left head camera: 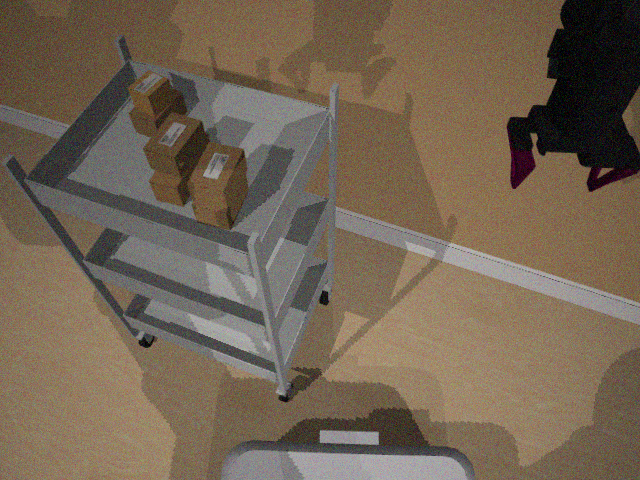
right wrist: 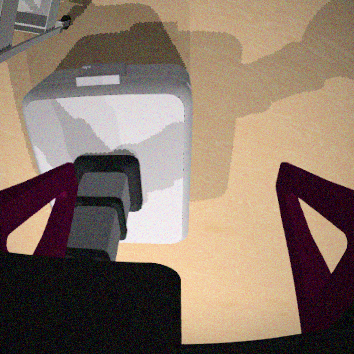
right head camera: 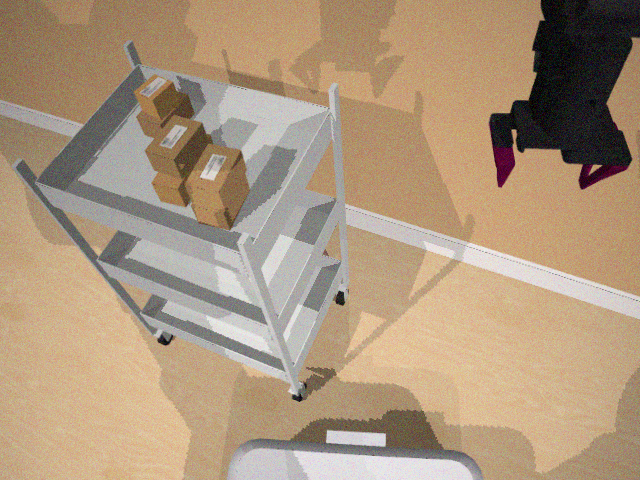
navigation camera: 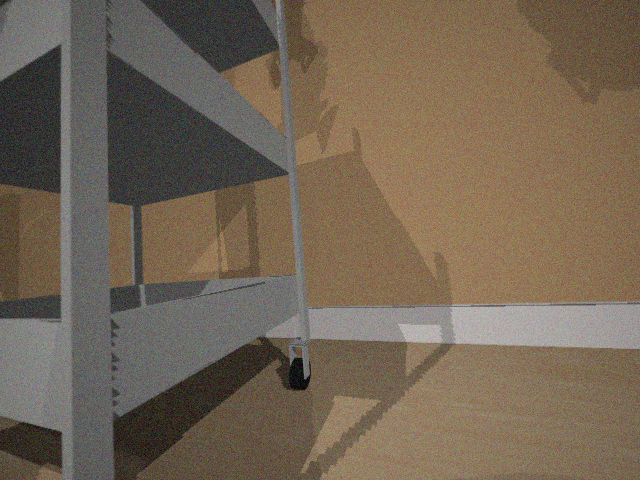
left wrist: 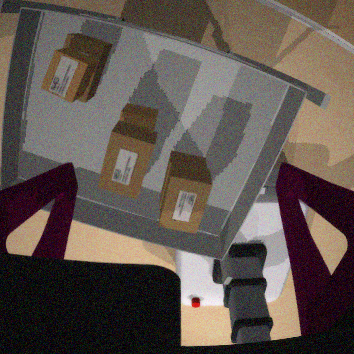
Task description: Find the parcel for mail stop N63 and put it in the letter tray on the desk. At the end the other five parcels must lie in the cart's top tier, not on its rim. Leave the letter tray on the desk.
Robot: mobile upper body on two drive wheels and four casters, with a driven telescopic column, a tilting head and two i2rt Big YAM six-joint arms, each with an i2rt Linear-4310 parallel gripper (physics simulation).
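Frame: origin at the left arm's base, x ahead, y left, z up, level; metres.
Where they show: left gripper, fingertip midpoint: (left wrist: 176, 173); right gripper, fingertip midpoint: (left head camera: 551, 186) (right wrist: 176, 173) (right head camera: 540, 184).
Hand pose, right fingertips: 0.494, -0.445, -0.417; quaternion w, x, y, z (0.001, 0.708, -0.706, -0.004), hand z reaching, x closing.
Note:
Each offset is from my right fingertips to the centre of the thing, as dx, dy, dz.
Brown parcels stand in the grey cart's top tier (left head camera: 310, 170) (right head camera: 139, 212) (left wrist: 260, 170). A small labelled parcel @(+0.323, +0.607, -0.152) (left head camera: 148, 94) (right head camera: 153, 96) (left wrist: 64, 77) sits on another at the back. A larger labelled parcel @(+0.193, +0.534, -0.150) (left head camera: 173, 144) (right head camera: 174, 144) (left wrist: 124, 167) rests on one in the middle. A tall front stack @(+0.128, +0.452, -0.152) (left head camera: 214, 180) (right head camera: 214, 178) (left wrist: 186, 202) has a label on top. The labels are too blurred to read surely. My left gripper (left wrist: 176, 173) is open and empty above the tier. My right gripper (left head camera: 553, 187) (right head camera: 541, 186) (right wrist: 176, 173) is open and empty, away from the cart. The letter tray and desk do not show.
The cart's corner posts (left head camera: 266, 304) (navigation camera: 85, 232) rise above the tier's rim; two lower tiers sit below. The robot's white base (left head camera: 361, 467) (left wrist: 200, 285) (right wrist: 155, 110) is near the cart. A wall with a white skirting board (left head camera: 496, 263) (navigation camera: 542, 325) runs behind.

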